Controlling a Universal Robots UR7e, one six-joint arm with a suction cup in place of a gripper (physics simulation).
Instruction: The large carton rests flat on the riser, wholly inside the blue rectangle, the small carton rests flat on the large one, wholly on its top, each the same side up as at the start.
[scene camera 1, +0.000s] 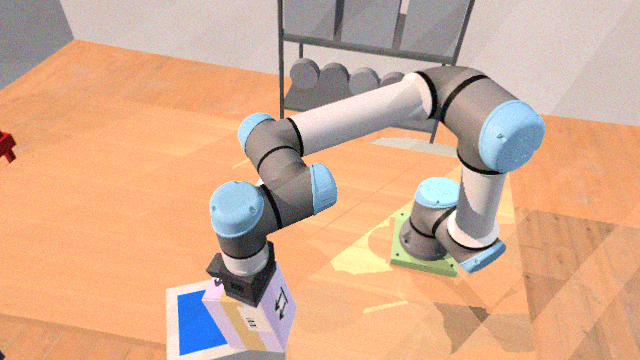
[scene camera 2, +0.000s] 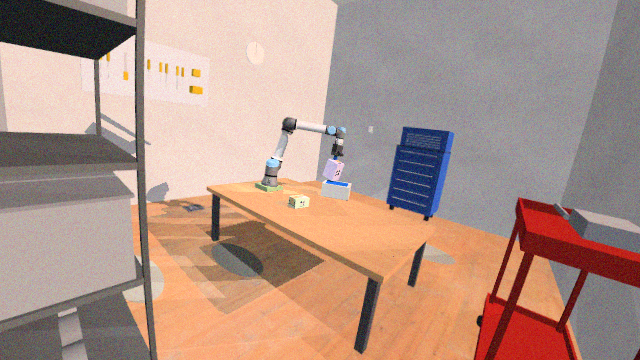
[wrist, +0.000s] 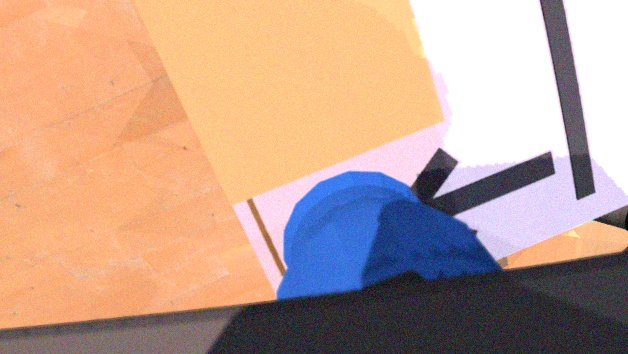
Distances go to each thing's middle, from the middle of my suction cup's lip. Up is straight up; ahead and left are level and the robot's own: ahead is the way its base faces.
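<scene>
There's a large carton (scene camera 1: 270, 323) here, and my suction cup is 20 mm short of it, 30 mm to the left of it and 110 mm above it.
</scene>
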